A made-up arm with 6 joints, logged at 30 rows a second.
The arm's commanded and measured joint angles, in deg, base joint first. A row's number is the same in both.
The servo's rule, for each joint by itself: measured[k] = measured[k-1] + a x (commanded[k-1-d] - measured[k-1]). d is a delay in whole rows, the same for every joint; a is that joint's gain. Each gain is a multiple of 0.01, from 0.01 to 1. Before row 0 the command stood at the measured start. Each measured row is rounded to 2 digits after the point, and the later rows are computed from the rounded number. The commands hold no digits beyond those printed.
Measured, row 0:
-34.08, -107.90, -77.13, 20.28, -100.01, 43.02
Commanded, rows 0 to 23:
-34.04, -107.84, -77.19, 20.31, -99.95, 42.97
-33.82, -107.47, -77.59, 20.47, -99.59, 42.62
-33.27, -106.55, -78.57, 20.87, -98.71, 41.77
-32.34, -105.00, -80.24, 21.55, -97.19, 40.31
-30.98, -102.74, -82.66, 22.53, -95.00, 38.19
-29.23, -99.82, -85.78, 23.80, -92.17, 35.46
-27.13, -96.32, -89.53, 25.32, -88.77, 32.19
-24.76, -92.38, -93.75, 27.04, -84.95, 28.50
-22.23, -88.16, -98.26, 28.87, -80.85, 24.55
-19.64, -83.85, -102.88, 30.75, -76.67, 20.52
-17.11, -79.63, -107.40, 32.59, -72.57, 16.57
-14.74, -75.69, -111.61, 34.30, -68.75, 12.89
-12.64, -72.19, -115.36, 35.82, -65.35, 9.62
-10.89, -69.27, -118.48, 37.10, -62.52, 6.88
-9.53, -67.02, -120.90, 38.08, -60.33, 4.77
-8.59, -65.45, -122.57, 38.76, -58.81, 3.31
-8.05, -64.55, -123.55, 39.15, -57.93, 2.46
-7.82, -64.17, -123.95, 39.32, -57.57, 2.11
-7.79, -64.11, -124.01, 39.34, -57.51, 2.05
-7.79, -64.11, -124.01, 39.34, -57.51, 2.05
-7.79, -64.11, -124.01, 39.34, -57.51, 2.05
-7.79, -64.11, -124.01, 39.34, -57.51, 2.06
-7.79, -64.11, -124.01, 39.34, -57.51, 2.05
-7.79, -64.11, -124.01, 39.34, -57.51, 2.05
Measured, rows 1 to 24:
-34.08, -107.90, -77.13, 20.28, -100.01, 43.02
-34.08, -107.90, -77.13, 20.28, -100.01, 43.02
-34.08, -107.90, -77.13, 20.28, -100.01, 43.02
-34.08, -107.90, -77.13, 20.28, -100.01, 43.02
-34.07, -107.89, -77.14, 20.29, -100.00, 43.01
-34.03, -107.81, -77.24, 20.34, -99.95, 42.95
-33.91, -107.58, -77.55, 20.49, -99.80, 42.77
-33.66, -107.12, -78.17, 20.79, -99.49, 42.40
-33.23, -106.33, -79.20, 21.28, -98.95, 41.77
-32.59, -105.16, -80.71, 21.99, -98.14, 40.82
-31.72, -103.57, -82.74, 22.92, -97.02, 39.53
-30.61, -101.56, -85.27, 24.07, -95.57, 37.88
-29.27, -99.15, -88.26, 25.41, -93.80, 35.88
-27.73, -96.40, -91.62, 26.91, -91.74, 33.58
-26.03, -93.38, -95.25, 28.50, -89.44, 31.03
-24.22, -90.20, -99.01, 30.12, -86.96, 28.31
-22.37, -86.96, -102.77, 31.72, -84.37, 25.51
-20.53, -83.78, -106.38, 33.23, -81.75, 22.72
-18.77, -80.76, -109.72, 34.59, -79.18, 20.03
-17.14, -78.00, -112.68, 35.76, -76.74, 17.52
-15.69, -75.58, -115.18, 36.71, -74.48, 15.26
-14.43, -73.53, -117.20, 37.44, -72.45, 13.29
-13.37, -71.83, -118.77, 37.97, -70.66, 11.60
-12.48, -70.44, -119.98, 38.35, -69.08, 10.17
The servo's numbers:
d 4
a 0.16 0.18 0.23 0.28 0.12 0.15

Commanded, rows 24 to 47:
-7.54, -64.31, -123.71, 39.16, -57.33, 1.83
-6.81, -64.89, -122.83, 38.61, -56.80, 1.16
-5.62, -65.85, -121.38, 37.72, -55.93, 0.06
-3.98, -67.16, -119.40, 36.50, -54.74, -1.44
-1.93, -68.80, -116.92, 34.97, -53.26, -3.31
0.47, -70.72, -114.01, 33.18, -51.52, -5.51
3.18, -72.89, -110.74, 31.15, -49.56, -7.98
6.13, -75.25, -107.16, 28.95, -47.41, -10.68
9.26, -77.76, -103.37, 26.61, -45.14, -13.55
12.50, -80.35, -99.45, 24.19, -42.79, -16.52
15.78, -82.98, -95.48, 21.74, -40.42, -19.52
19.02, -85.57, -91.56, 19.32, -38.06, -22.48
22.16, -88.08, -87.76, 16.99, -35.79, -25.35
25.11, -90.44, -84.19, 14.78, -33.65, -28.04
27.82, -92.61, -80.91, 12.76, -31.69, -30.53
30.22, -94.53, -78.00, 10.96, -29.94, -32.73
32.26, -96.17, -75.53, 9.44, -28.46, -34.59
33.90, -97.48, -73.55, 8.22, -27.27, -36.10
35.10, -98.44, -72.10, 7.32, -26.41, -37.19
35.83, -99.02, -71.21, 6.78, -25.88, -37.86
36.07, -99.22, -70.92, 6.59, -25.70, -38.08
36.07, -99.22, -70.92, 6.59, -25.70, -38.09
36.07, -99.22, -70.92, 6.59, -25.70, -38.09
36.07, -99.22, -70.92, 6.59, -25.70, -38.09
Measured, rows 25 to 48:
-11.73, -69.30, -120.91, 38.63, -67.69, 8.95
-11.10, -68.37, -121.62, 38.83, -66.47, 7.92
-10.57, -67.60, -122.17, 38.97, -65.39, 7.04
-10.13, -66.97, -122.59, 39.07, -64.44, 6.29
-9.72, -66.49, -122.85, 39.10, -63.59, 5.62
-9.25, -66.20, -122.85, 38.96, -62.78, 4.95
-8.67, -66.14, -122.51, 38.61, -61.96, 4.22
-7.92, -66.32, -121.79, 38.02, -61.09, 3.37
-6.96, -66.77, -120.67, 37.17, -60.15, 2.37
-5.77, -67.48, -119.14, 36.05, -59.11, 1.19
-4.34, -68.45, -117.21, 34.68, -57.96, -0.19
-2.66, -69.67, -114.90, 33.08, -56.69, -1.76
-0.75, -71.13, -112.25, 31.27, -55.30, -3.53
1.37, -72.79, -109.31, 29.29, -53.80, -5.48
3.68, -74.62, -106.13, 27.18, -52.19, -7.59
6.13, -76.59, -102.78, 24.98, -50.49, -9.82
8.69, -78.66, -99.33, 22.74, -48.73, -12.15
11.32, -80.78, -95.85, 20.51, -46.92, -14.53
13.96, -82.91, -92.41, 18.34, -45.09, -16.93
16.56, -85.00, -89.10, 16.27, -43.27, -19.30
19.07, -87.01, -85.98, 14.36, -41.49, -21.59
21.44, -88.89, -83.12, 12.64, -39.78, -23.77
23.63, -90.61, -80.59, 11.15, -38.18, -25.78
25.58, -92.12, -78.43, 9.93, -36.70, -27.59

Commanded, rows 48 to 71:
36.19, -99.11, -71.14, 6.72, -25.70, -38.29
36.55, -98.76, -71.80, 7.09, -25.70, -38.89
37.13, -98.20, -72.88, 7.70, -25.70, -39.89
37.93, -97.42, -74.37, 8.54, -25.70, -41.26
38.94, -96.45, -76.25, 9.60, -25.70, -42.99
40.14, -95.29, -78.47, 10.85, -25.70, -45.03
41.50, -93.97, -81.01, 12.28, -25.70, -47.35
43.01, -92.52, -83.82, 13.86, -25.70, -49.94
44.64, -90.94, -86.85, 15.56, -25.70, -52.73
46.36, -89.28, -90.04, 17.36, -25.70, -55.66
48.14, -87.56, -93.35, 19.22, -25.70, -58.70
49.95, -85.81, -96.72, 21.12, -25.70, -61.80
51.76, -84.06, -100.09, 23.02, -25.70, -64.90
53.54, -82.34, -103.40, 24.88, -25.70, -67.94
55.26, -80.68, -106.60, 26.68, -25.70, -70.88
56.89, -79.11, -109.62, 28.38, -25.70, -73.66
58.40, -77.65, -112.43, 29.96, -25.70, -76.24
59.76, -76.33, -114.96, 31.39, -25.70, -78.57
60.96, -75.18, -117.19, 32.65, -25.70, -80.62
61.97, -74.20, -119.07, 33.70, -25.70, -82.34
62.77, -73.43, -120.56, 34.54, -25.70, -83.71
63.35, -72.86, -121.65, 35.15, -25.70, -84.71
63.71, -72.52, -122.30, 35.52, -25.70, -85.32
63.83, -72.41, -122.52, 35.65, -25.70, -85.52
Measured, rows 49 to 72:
27.26, -93.40, -76.70, 8.99, -35.38, -29.16
28.67, -94.45, -75.37, 8.32, -34.22, -30.50
29.85, -95.31, -74.35, 7.84, -33.20, -31.64
30.85, -96.01, -73.56, 7.49, -32.30, -32.61
31.70, -96.57, -73.00, 7.27, -31.51, -33.46
32.48, -96.96, -72.72, 7.22, -30.81, -34.27
33.22, -97.18, -72.76, 7.35, -30.20, -35.11
33.97, -97.22, -73.13, 7.68, -29.66, -36.03
34.77, -97.08, -73.85, 8.22, -29.18, -37.07
35.63, -96.76, -74.91, 8.96, -28.76, -38.26
36.57, -96.26, -76.31, 9.89, -28.39, -39.62
37.60, -95.59, -78.04, 11.00, -28.07, -41.17
38.73, -94.75, -80.07, 12.28, -27.79, -42.90
39.95, -93.77, -82.36, 13.70, -27.54, -44.81
41.26, -92.65, -84.89, 15.25, -27.32, -46.89
42.65, -91.42, -87.61, 16.89, -27.13, -49.13
44.11, -90.10, -90.48, 18.61, -26.96, -51.50
45.62, -88.70, -93.45, 20.37, -26.81, -53.97
47.16, -87.26, -96.47, 22.14, -26.68, -56.51
48.72, -85.79, -99.49, 23.89, -26.56, -59.08
50.27, -84.32, -102.47, 25.59, -26.46, -61.65
51.79, -82.88, -105.34, 27.21, -26.37, -64.19
53.26, -81.49, -108.07, 28.73, -26.29, -66.65
54.65, -80.18, -110.60, 30.12, -26.22, -69.00

